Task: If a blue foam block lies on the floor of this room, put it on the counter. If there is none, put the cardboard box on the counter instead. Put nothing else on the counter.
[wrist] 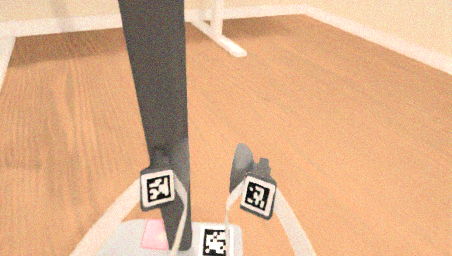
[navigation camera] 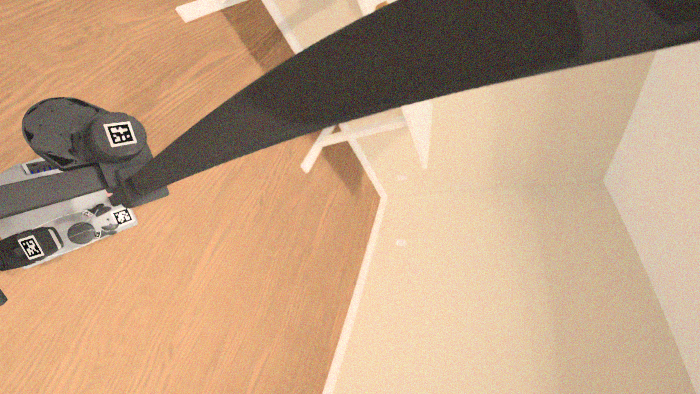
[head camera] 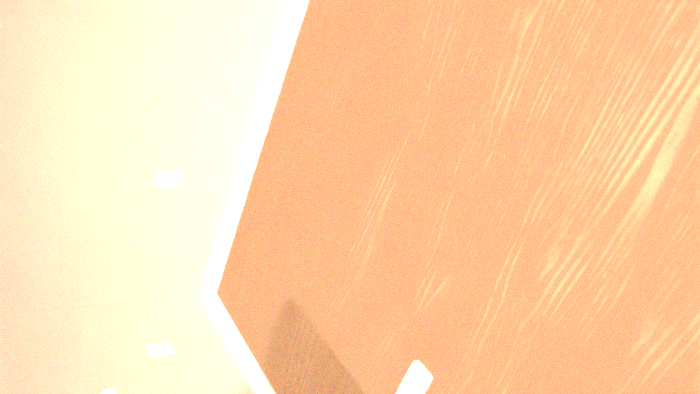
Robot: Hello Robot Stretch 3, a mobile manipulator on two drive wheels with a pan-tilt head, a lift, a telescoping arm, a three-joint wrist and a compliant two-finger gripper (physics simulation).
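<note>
The gripper (navigation camera: 114,216) is visible here, and the same gripper (wrist: 212,158) can be seen at the wrist too.
</note>
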